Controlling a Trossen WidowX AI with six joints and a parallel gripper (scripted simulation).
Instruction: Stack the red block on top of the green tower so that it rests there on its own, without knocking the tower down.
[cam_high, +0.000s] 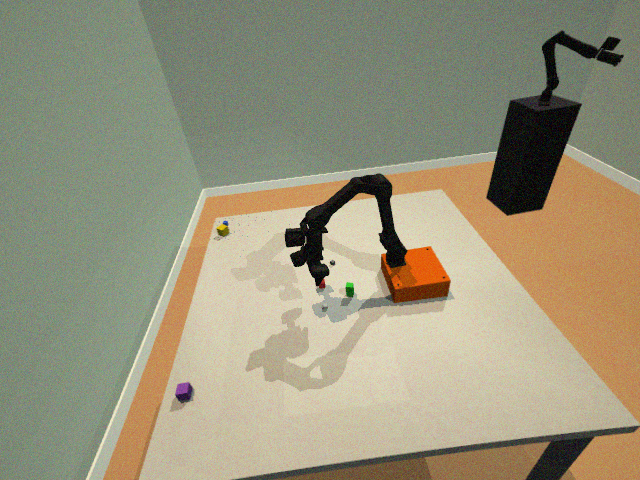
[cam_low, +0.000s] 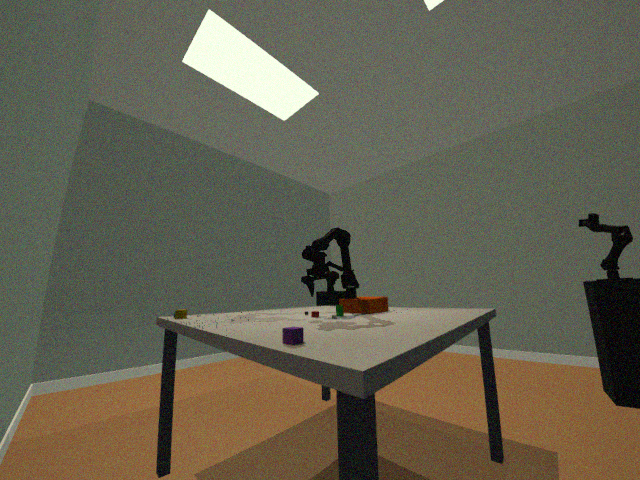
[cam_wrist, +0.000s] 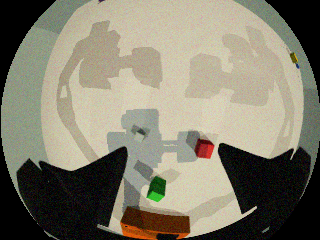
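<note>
Right now the red block is 9 cm below my gripper tip, 6 cm to the right of it and 3 cm behind it. From my gripper tip the other things lie so: yellow block: 58 cm to the right, 40 cm ahead, 8 cm below; purple block: 47 cm ahead, 30 cm to the left, 9 cm below.
</note>
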